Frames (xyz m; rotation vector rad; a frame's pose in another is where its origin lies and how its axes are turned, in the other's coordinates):
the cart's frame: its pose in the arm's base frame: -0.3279 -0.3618 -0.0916 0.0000 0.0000 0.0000
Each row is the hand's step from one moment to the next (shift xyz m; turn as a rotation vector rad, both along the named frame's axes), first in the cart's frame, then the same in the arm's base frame.
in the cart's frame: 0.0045 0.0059 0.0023 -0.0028 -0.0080 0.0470
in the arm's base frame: 0.0045 0.0059 0.0023 -0.0028 -0.0080 0.0470
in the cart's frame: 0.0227 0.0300 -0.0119 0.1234 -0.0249 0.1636
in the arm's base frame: 0.0227 0.0300 -0.0119 0.1234 -0.0249 0.1636
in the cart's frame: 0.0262 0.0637 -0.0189 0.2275 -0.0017 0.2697
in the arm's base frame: 0.0262 0.0637 -0.0189 0.2275 -0.0017 0.2697
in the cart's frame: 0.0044 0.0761 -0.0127 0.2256 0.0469 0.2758
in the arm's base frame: 0.0044 0.0761 -0.0127 0.2256 0.0469 0.2758
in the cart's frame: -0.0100 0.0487 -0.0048 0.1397 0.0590 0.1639
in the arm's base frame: -0.0100 0.0487 -0.0048 0.1397 0.0590 0.1639
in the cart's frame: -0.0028 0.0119 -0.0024 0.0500 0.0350 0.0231
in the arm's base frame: -0.0028 0.0119 -0.0024 0.0500 0.0350 0.0231
